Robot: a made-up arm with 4 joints.
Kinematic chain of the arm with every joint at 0, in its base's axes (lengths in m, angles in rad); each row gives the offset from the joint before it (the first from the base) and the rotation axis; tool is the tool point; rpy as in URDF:
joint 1: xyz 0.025 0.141 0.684 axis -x
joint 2: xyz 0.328 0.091 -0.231 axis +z
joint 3: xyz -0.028 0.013 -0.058 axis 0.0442 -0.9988 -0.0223
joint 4: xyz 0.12 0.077 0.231 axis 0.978 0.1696 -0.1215
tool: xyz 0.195 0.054 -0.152 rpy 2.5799 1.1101 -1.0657
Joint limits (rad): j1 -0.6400..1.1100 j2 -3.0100..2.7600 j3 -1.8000..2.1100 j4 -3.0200..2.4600
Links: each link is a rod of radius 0.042 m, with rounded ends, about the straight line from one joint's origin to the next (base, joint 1, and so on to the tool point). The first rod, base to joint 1, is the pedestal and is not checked.
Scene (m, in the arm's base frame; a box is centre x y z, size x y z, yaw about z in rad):
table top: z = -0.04
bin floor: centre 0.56 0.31 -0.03 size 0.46 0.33 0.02 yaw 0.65
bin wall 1: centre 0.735 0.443 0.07 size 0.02 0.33 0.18 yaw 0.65
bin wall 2: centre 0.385 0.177 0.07 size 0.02 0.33 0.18 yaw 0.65
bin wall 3: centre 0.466 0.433 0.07 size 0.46 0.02 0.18 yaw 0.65
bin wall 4: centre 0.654 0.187 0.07 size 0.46 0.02 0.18 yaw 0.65
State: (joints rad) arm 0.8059 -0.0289 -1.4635 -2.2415
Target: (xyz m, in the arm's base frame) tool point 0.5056 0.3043 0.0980
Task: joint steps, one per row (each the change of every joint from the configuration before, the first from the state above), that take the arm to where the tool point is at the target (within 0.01 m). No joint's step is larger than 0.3 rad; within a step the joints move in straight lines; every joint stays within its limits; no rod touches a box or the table.
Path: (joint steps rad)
1: -0.1174 0.0001 0.2589 0.0750
2: -0.1174 0.0000 0.2589 0.0750
3: -0.1175 0.0001 0.2588 0.0750
4: -0.1174 0.0001 0.2589 0.0750
5: 0.0725 0.2861 -0.1042 -0.0819
6: 0.0725 0.2861 -0.1043 -0.0819
7: 0.0725 0.2861 -0.1042 -0.0819
8: 0.0725 0.2861 -0.1042 -0.0818

